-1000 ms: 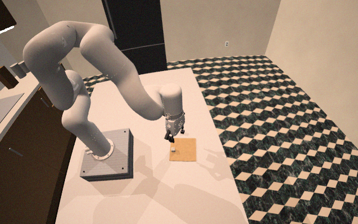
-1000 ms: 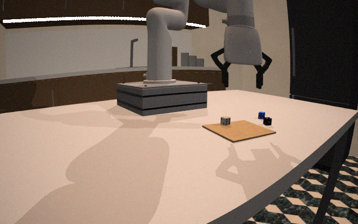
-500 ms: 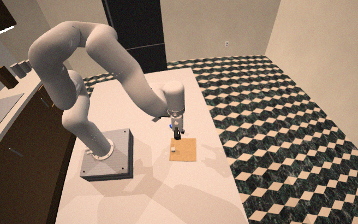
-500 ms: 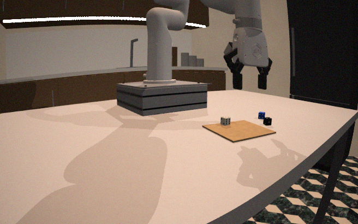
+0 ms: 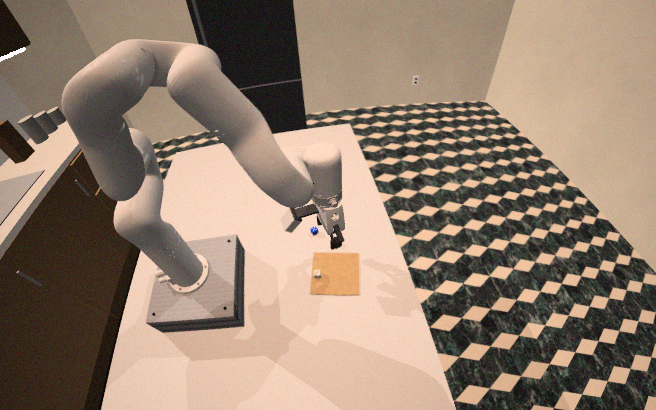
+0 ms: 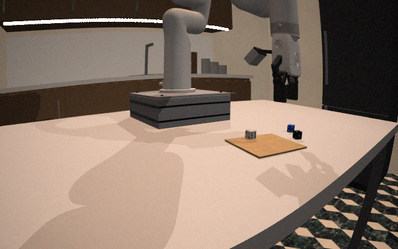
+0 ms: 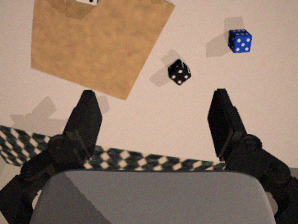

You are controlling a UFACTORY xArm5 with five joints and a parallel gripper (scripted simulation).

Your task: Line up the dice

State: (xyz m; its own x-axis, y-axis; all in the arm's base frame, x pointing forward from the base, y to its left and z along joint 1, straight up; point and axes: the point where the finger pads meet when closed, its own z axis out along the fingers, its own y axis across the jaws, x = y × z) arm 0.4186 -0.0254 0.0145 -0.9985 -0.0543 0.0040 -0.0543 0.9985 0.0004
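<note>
The black die is 9 cm below my hand, 3 cm to the left of it and 3 cm ahead of it. The rest, counted from my hand: blue die: 9 cm to the left, 9 cm below, 2 cm behind; then tan mat: 10 cm below, 7 cm to the right, 1 cm behind; then white die: 9 cm below, 7 cm behind, 6 cm to the right.
</note>
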